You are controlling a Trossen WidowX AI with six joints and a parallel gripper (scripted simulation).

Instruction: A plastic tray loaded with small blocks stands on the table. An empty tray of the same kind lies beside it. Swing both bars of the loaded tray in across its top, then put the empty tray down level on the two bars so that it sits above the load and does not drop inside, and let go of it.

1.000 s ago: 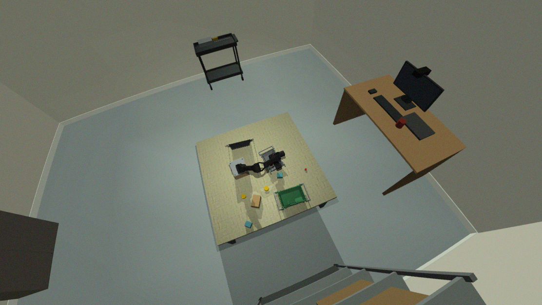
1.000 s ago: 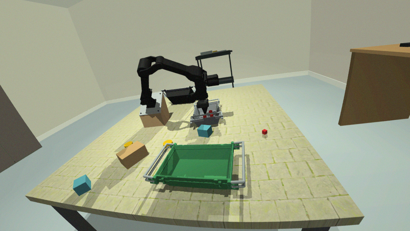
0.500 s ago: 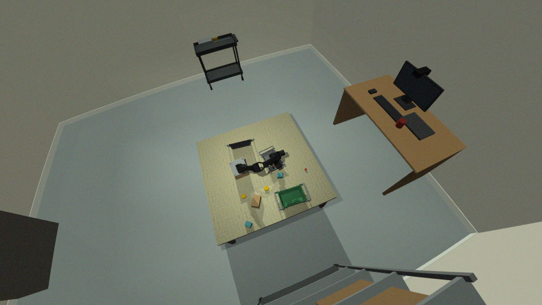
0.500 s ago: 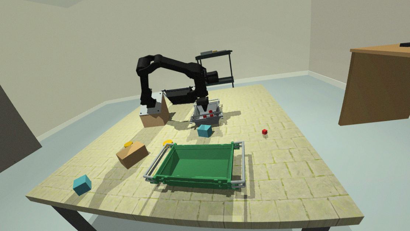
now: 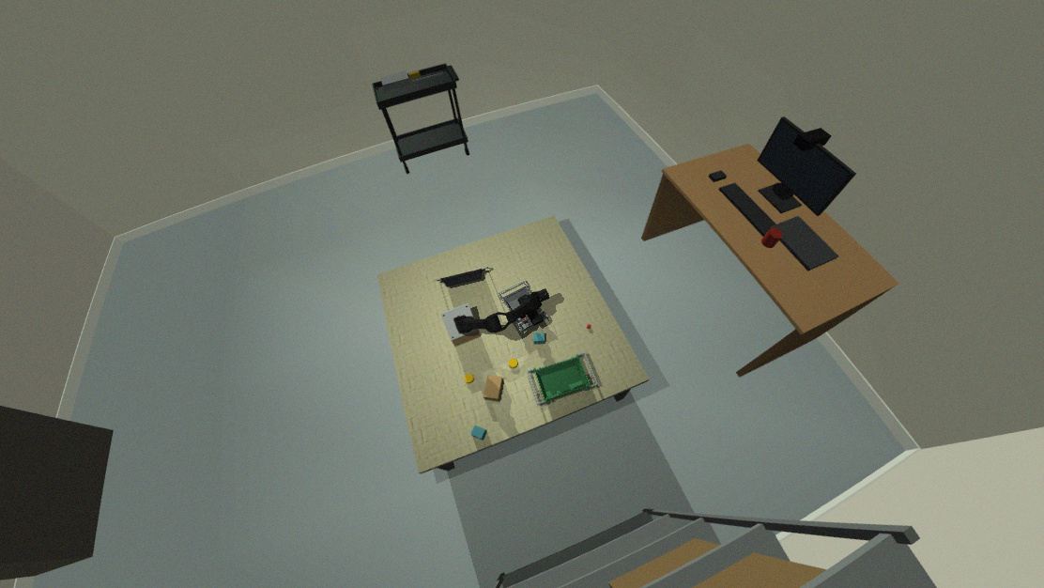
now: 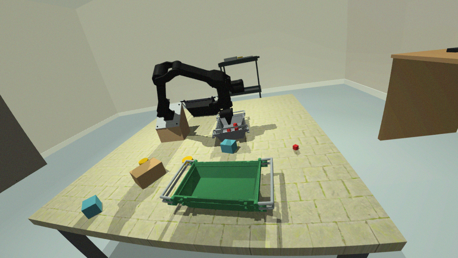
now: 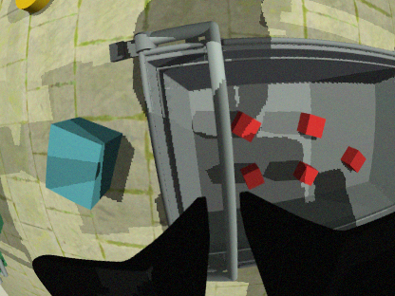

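Now: gripper tip 44 cm to the right of the black tray, 30 cm past it and 1 cm above it. The rest, counted from my gripper tip: tan box (33 cm behind, 30 cm to the right, 6 cm below).
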